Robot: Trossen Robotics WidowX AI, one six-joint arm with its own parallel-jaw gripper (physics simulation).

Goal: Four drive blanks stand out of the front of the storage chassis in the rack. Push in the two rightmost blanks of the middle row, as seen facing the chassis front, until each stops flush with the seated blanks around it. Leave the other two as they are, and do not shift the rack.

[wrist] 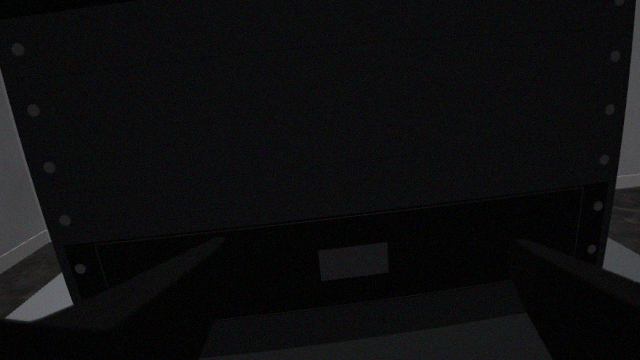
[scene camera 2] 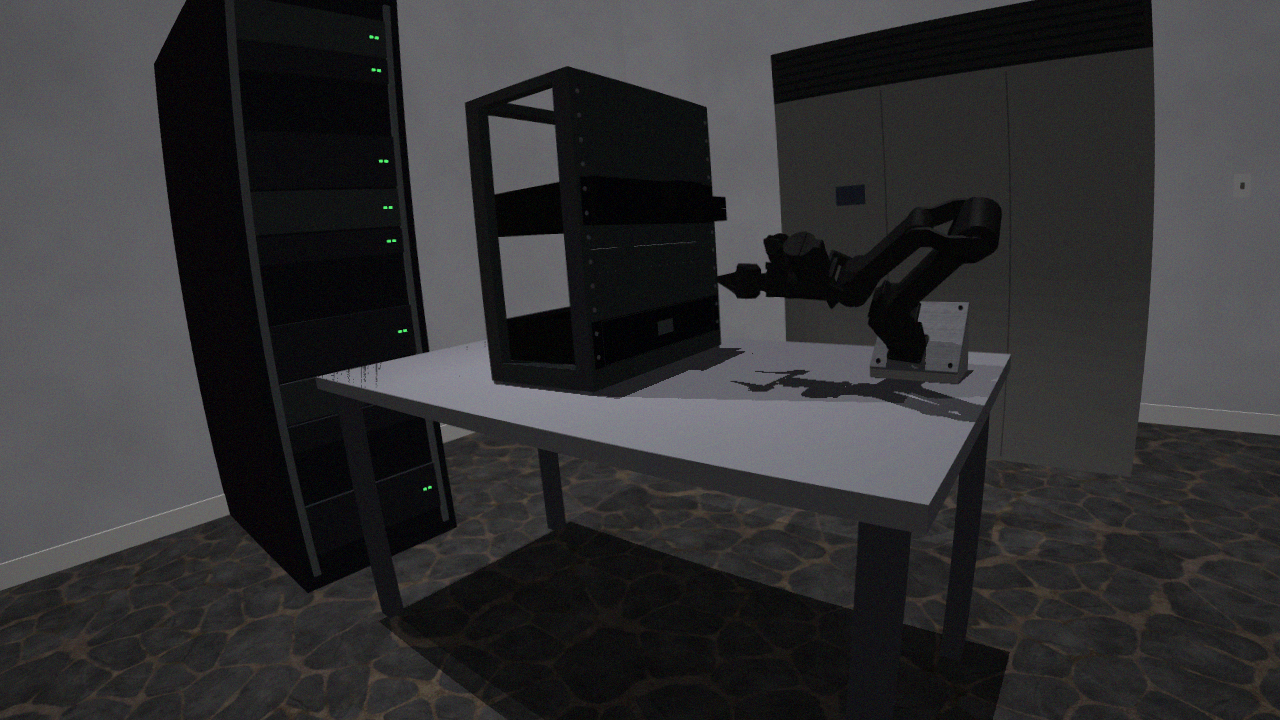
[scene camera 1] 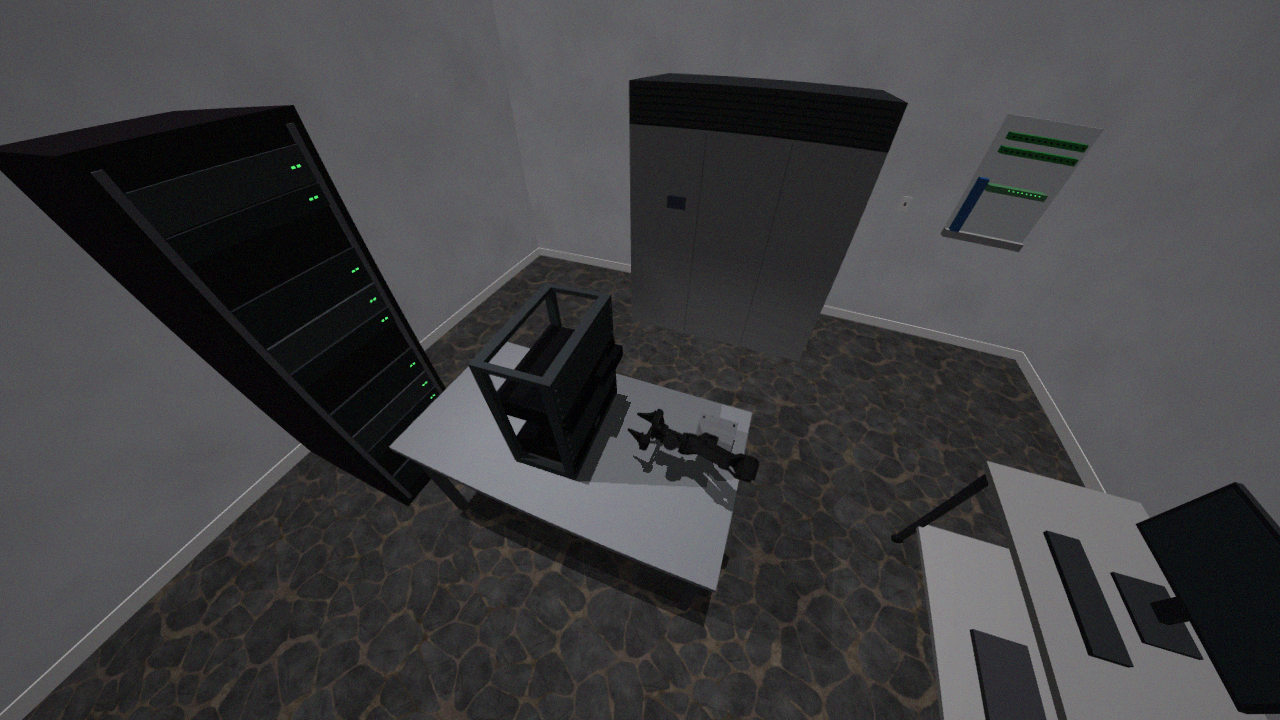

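Seen in the pictures: gripper, fingertip midpoint: (wrist: 369, 252) (scene camera 2: 730, 279) (scene camera 1: 632, 421); arm's base at its link origin: (scene camera 2: 908, 347) (scene camera 1: 709, 441).
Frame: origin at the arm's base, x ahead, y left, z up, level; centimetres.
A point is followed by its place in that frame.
Note:
The dark rack (scene camera 1: 556, 429) @(x 47.5, y 38.6, z 31.6 cm) (scene camera 2: 577, 268) @(x 46.9, y 38.5, z 18.3 cm) stands upright on the table. The black storage chassis (scene camera 2: 644, 200) @(x 46.1, y 19.8, z 30.6 cm) is in its upper half, and its lower edge shows at the top left of the wrist view (wrist: 40, 5) @(x 44.6, y 33.1, z 26.2 cm). A dark block of drive blanks (scene camera 1: 617, 352) @(x 46.2, y -4.4, z 31.7 cm) (scene camera 2: 719, 208) @(x 46.4, y -6.6, z 29.1 cm) stands out of its front at the far end; single blanks and rows cannot be told apart. My gripper (scene camera 1: 633, 423) @(x 31.0, y 13.1, z 13.9 cm) (scene camera 2: 721, 280) @(x 31.0, y 13.1, z 13.9 cm) (wrist: 369, 252) @(x 31.0, y 13.1, z 13.9 cm) is open and empty. It is in front of the rack, lower than the chassis, with its fingers pointing at the rack front. Any gap to the front is hard to judge.
Plain dark panels (scene camera 2: 648, 277) @(x 47.8, y 18.5, z 14.9 cm) (wrist: 325, 125) @(x 48.2, y 14.8, z 15.7 cm) lie below the chassis. Under them is a black unit (scene camera 2: 626, 338) @(x 46.7, y 27.4, z 3.5 cm) (wrist: 450, 235) @(x 49.5, y 4.7, z 5.1 cm) with a grey label (scene camera 2: 665, 325) @(x 48.4, y 13.4, z 4.0 cm) (wrist: 353, 261) @(x 48.4, y 13.4, z 3.8 cm). The white table (scene camera 1: 626, 528) @(x 17.7, y 46.8, z -5.6 cm) (scene camera 2: 716, 429) @(x 14.0, y 43.3, z -5.5 cm) carries the arm's base plate (scene camera 2: 947, 335) @(x -6.7, y -2.8, z 2.2 cm). A tall server cabinet (scene camera 1: 205, 268) (scene camera 2: 201, 268) stands behind.

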